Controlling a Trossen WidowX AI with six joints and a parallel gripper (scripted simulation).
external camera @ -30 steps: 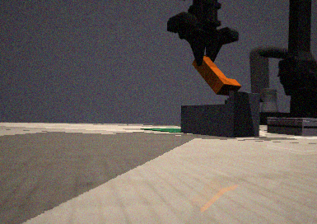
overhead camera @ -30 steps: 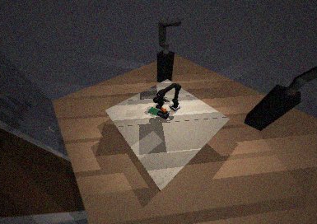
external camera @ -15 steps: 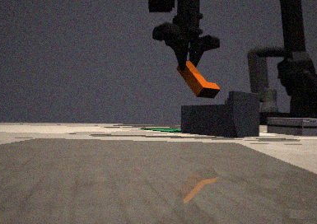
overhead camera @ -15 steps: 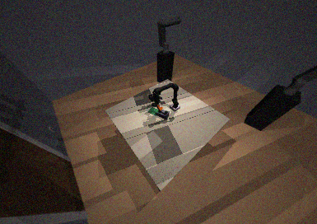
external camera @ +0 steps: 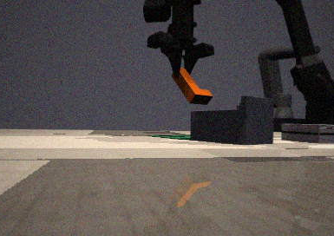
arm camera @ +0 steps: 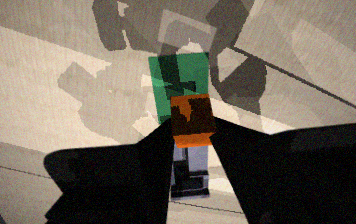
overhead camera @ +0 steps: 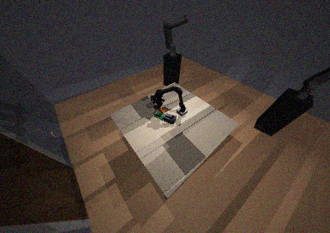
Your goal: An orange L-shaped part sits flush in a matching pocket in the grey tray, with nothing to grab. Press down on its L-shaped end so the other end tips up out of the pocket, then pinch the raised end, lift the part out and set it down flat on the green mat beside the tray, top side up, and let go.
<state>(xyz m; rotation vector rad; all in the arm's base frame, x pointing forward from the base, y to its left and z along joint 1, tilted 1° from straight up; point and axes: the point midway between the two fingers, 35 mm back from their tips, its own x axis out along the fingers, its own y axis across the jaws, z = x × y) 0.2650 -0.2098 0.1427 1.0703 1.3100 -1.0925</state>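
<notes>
My gripper tip is 1 cm to the right of the green mat and 17 cm above it. Also, from my gripper tip: orange L-shaped part: 2 cm behind, 3 cm to the left, 3 cm below.
</notes>
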